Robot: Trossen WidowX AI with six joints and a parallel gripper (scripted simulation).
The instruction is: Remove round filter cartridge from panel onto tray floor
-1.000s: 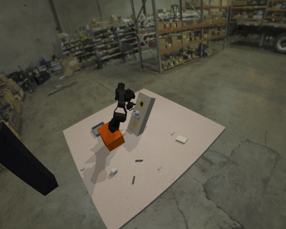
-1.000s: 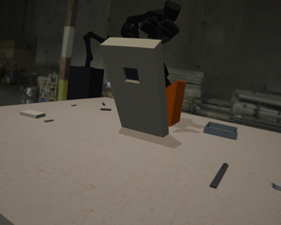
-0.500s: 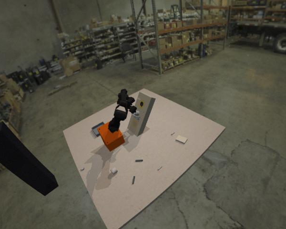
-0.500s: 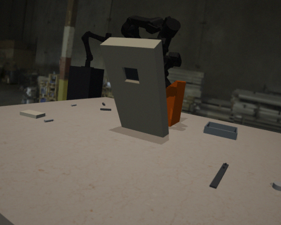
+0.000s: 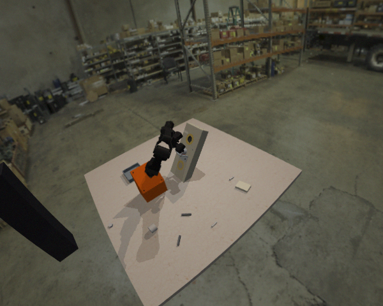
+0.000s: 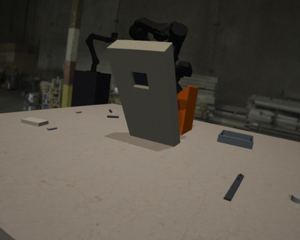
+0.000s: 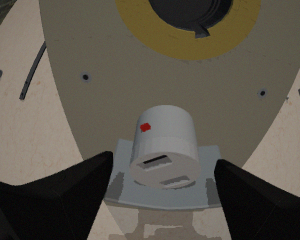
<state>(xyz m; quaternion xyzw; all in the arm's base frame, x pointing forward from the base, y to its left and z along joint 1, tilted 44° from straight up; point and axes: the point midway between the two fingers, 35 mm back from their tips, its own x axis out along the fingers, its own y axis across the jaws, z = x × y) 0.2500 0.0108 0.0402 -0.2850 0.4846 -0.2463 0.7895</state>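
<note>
Now: the round filter cartridge 1 cm ahead of my gripper tip and 2 cm below it. Also, from my gripper tip: tan service panel (5 cm ahead, 1 cm to the right, 4 cm below).
</note>
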